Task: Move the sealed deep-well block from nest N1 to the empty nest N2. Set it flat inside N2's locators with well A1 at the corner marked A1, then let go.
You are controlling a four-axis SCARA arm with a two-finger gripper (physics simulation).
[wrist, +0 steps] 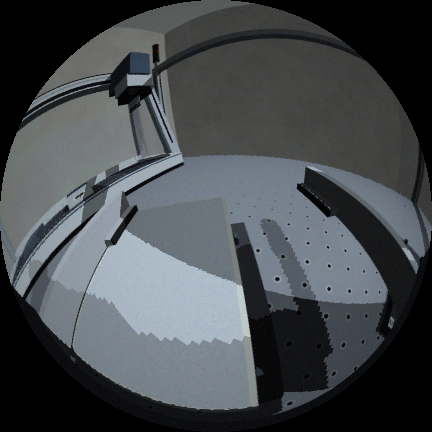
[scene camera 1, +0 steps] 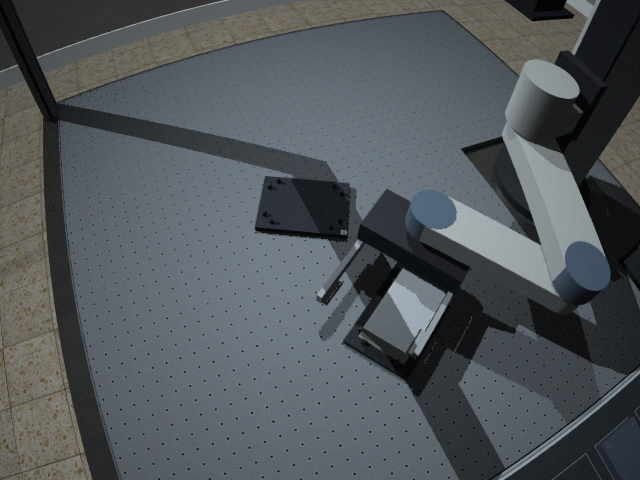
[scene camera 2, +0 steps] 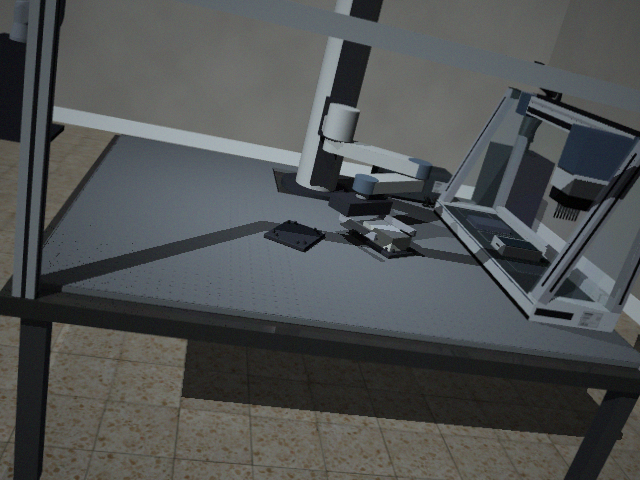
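Where they show: gripper, fingertip midpoint: (wrist: 214, 183) (scene camera 1: 366, 327) (scene camera 2: 395, 235); arm's base, origin of the base link: (scene camera 2: 314, 189).
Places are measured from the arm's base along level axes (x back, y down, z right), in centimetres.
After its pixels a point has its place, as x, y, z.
Observation:
The white sealed block (scene camera 1: 398, 315) {-50.2, -6.6, -14.8} (scene camera 2: 395, 240) {-55.5, -6.0, -15.3} (wrist: 170, 280) {-48.7, -6.7, -13.0} is at nest N1, a dark plate (scene camera 1: 385, 363) {-54.4, -2.5, -19.9} (wrist: 260, 325) {-49.4, -2.5, -8.8}. It looks slightly tilted and shifted towards one finger. My gripper (scene camera 1: 368, 324) {-56.0, -7.6, -14.8} (scene camera 2: 392, 235) {-56.0, -7.6, -14.8} (wrist: 214, 183) {-56.0, -7.6, -14.8} is open around it, off-centre. In scene camera 1 the right finger runs along the block's right long edge, touching or overlapping it; the left finger stands well apart over the table. Nest N2 (scene camera 1: 305, 206) {-53.6, -2.5, 12.3} (scene camera 2: 294, 235) {-55.6, -2.5, 13.6} is an empty dark plate with small locators and a white corner label (scene camera 1: 343, 232) {-49.8, -2.5, 4.5}. The block's A1 corner cannot be read.
The arm's dark gripper body (scene camera 1: 413, 240) {-44.5, -12.8, -6.8} (scene camera 2: 360, 205) {-48.4, -12.2, -4.6} hangs beside N1 on the column's side. A framed instrument (scene camera 2: 532, 304) {-84.3, -5.6, -45.0} (wrist: 175, 159) {-81.6, -4.2, -45.0} with a blue head (scene camera 2: 594, 152) {-77.8, -45.3, -49.9} (wrist: 139, 64) {-73.7, -43.1, -46.5} stands right of N1 in scene camera 2. The perforated table (scene camera 1: 206, 335) {-78.3, -1.3, -4.1} (scene camera 2: 206, 279) {-88.0, -1.3, 36.6} carries both nests.

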